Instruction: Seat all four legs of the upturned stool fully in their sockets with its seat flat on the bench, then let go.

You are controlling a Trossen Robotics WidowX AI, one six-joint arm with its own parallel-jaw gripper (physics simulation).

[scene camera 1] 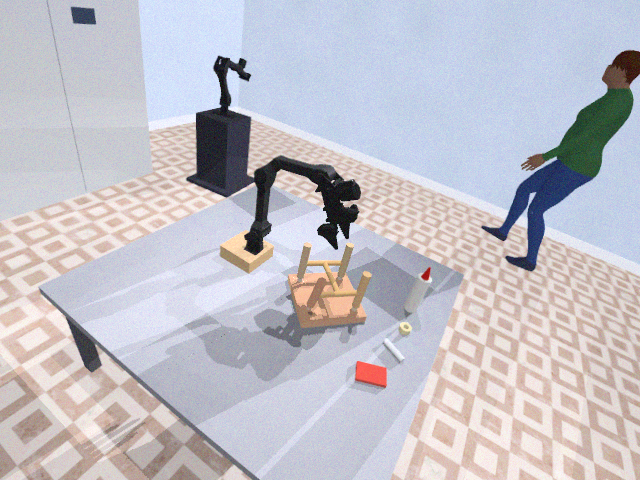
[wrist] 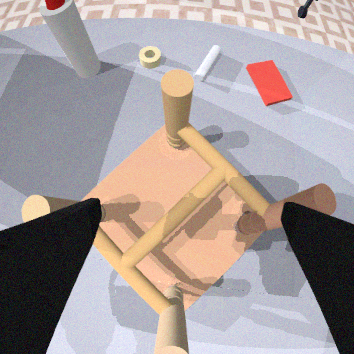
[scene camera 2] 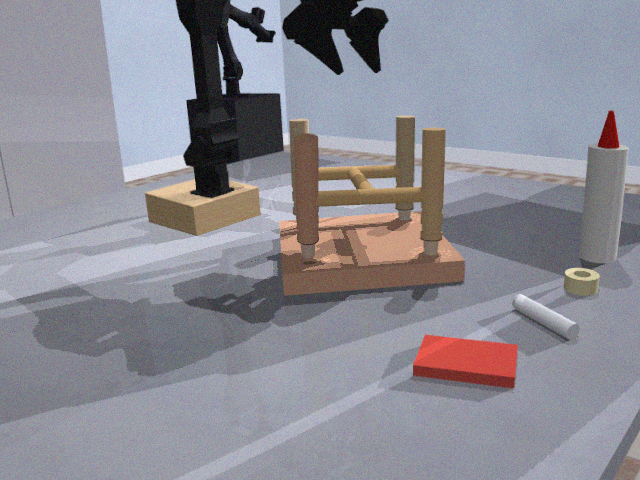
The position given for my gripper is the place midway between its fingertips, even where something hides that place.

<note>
My gripper (scene camera 2: 360,72) is open, with nothing in its grasp. Also in view: a stool leg (scene camera 2: 306,145). The table carries a red flat block (scene camera 2: 480,362), a white cylinder (scene camera 2: 563,326), a tape roll (scene camera 2: 579,281) and a glue bottle (scene camera 2: 605,176).
The stool leg shows as well in the wrist view (wrist: 320,197). The red flat block shows as well in the wrist view (wrist: 265,75). The glue bottle shows as well in the wrist view (wrist: 69,31).
</note>
